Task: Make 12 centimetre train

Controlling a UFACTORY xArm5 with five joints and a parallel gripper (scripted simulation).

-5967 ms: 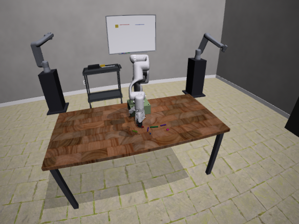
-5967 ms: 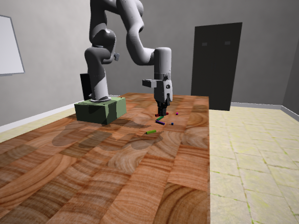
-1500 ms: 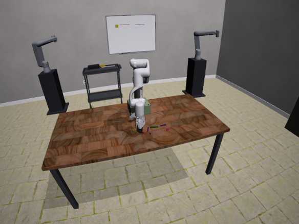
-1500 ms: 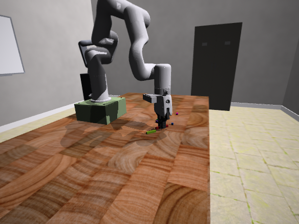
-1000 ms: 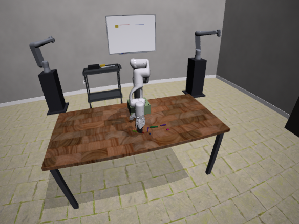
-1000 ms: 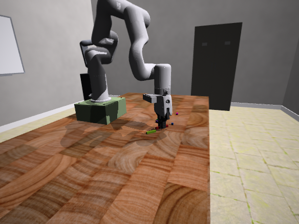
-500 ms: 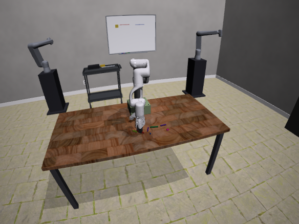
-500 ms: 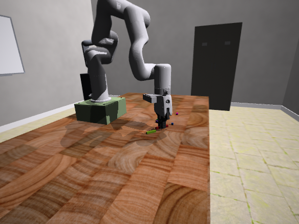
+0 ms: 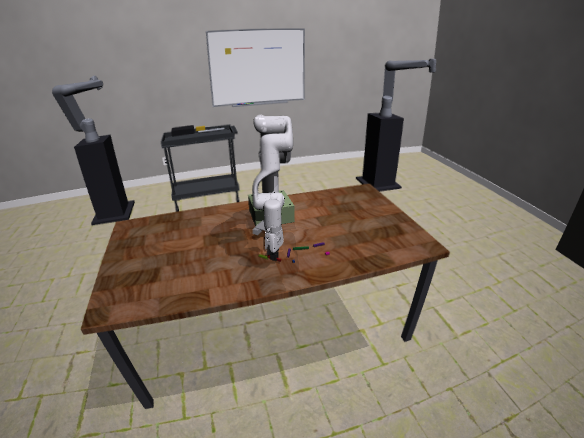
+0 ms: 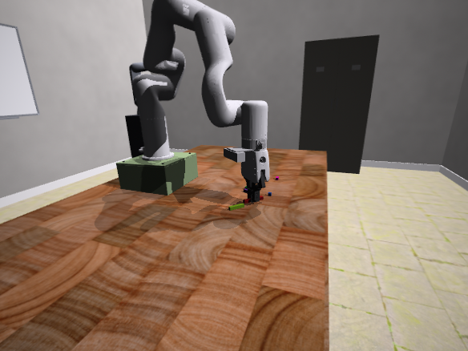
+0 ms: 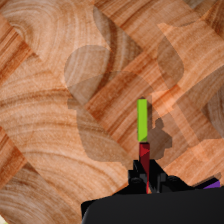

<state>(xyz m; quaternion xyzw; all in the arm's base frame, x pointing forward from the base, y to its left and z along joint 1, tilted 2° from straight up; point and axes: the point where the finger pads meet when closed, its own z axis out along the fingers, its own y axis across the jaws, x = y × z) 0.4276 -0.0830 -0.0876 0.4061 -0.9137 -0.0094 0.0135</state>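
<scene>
Right now my hand is 50 mm to the left of the lime rod, 40 mm past it and 30 mm above it. Also, from my hand: green rod: 150 mm to the left, 60 mm behind, 30 mm below; red rod: 20 mm below; small blue rod: 90 mm to the left, 30 mm below, 30 mm ahead.
</scene>
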